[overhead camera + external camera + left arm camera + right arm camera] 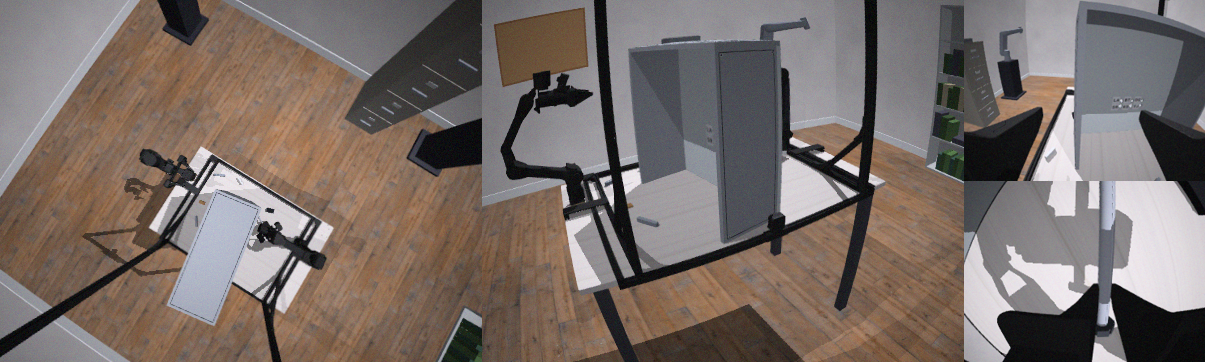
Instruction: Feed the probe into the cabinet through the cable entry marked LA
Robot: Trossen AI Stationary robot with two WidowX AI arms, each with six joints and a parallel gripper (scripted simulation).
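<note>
Now: right hand 140 mm short of the flat black piece, 70 mm above it and 50 mm to the right of it.
</note>
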